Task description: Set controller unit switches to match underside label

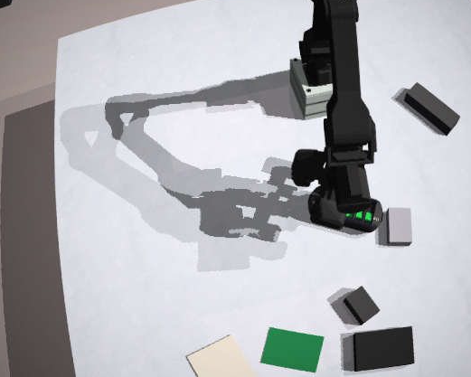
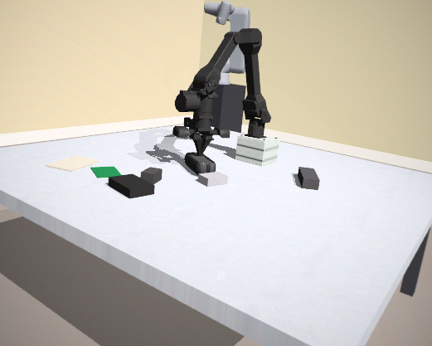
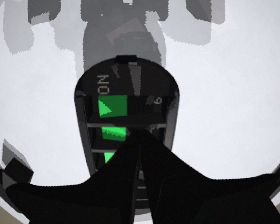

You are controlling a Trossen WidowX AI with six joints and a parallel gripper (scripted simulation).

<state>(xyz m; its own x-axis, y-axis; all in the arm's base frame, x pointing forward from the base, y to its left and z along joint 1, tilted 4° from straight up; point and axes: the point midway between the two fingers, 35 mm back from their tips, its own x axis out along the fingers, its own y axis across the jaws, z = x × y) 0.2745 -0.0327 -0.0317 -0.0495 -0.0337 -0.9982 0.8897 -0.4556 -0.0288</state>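
Now: the grey block 80 mm ahead of my gripper tip, 130 mm to the left of it and 30 mm below it. Also, from my gripper tip: green card: 280 mm ahead, 130 mm to the right, 40 mm below; dark flat box: 320 mm ahead, 40 mm to the left, 30 mm below; small dark cube: 220 mm ahead, 20 mm to the left, 20 mm below.
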